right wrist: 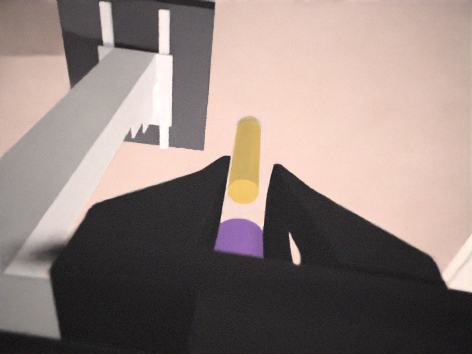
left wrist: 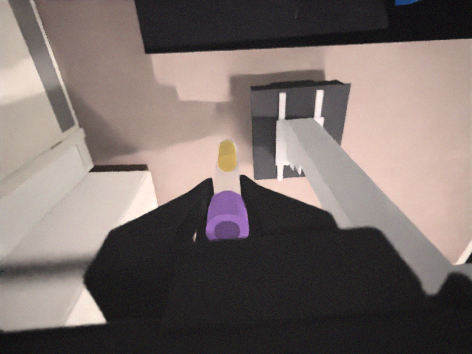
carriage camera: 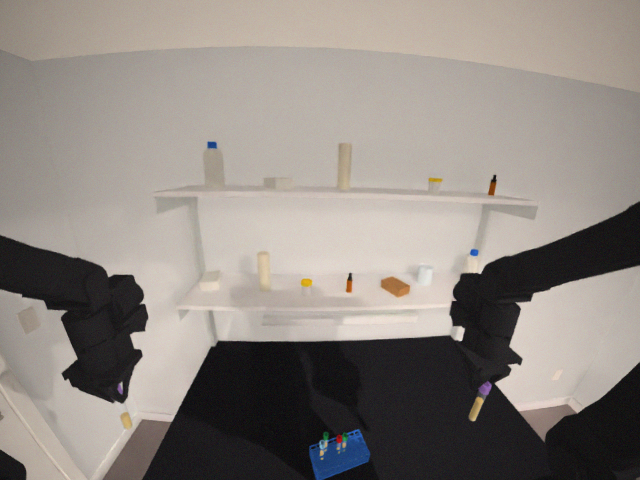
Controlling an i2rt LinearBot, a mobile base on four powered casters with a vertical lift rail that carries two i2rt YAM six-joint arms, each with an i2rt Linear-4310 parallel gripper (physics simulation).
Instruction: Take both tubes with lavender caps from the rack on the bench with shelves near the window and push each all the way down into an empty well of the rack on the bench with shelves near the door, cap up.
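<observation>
My left gripper is shut on a lavender-capped tube with yellow contents, cap up toward the palm. My right gripper is shut on another lavender-capped tube, tilted a little in the carriage view, cap uppermost. A blue rack stands on the black bench top at the bottom middle of the carriage view, between the grippers. It holds tubes with green, red and light blue caps. A blue corner shows at the top of the left wrist view.
Two white shelves with bottles, jars and boxes hang on the wall behind the bench. The bench's front edge crosses the top of the left wrist view. The dark base and grey lift rail show in both wrist views.
</observation>
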